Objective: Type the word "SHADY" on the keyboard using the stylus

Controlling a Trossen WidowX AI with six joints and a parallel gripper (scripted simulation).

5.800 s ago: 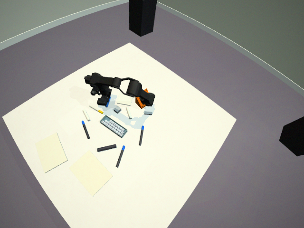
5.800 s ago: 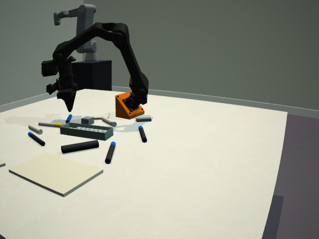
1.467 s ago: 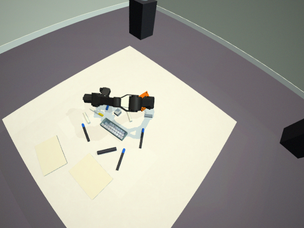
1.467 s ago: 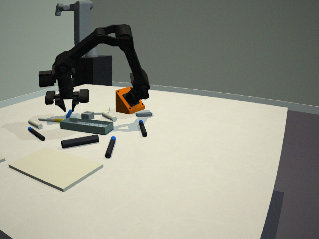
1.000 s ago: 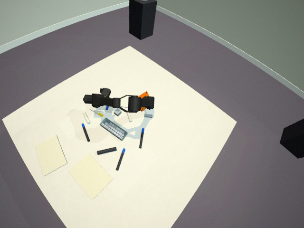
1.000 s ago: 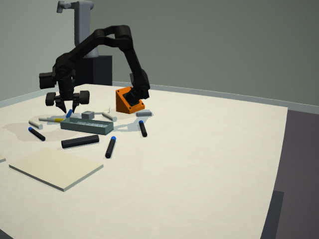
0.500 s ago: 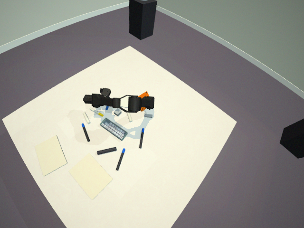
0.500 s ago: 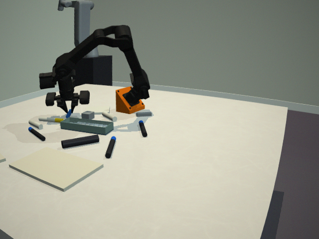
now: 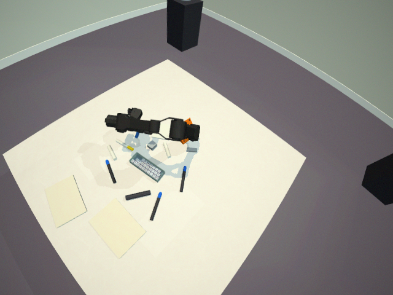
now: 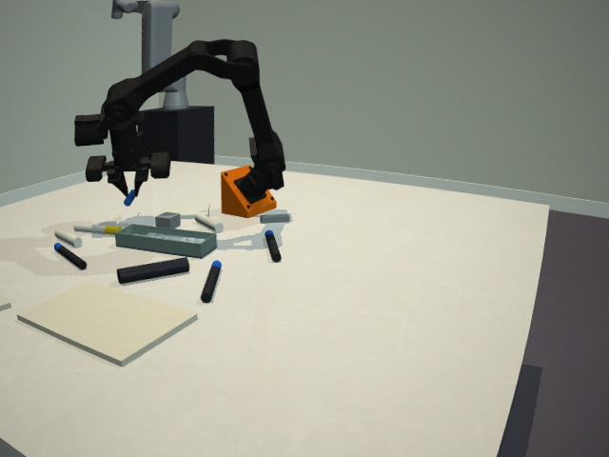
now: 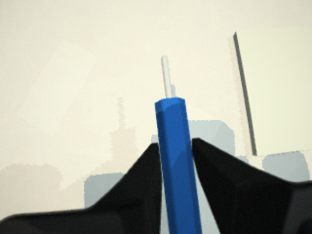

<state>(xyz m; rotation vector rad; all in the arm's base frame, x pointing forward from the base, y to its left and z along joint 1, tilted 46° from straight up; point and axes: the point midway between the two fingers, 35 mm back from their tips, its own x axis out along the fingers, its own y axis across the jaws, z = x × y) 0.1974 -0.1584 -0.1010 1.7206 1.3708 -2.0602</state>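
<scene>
Now: the grey stylus tip 40 mm behind my gripper tip and 30 mm to the right of it. Round my gripper tip: blue stylus (10 mm behind, 10 mm to the right); then yellow-tipped white pen (120 mm ahead, 20 mm to the left, 40 mm below); then grey cube (10 mm ahead, 120 mm to the left, 40 mm below).
</scene>
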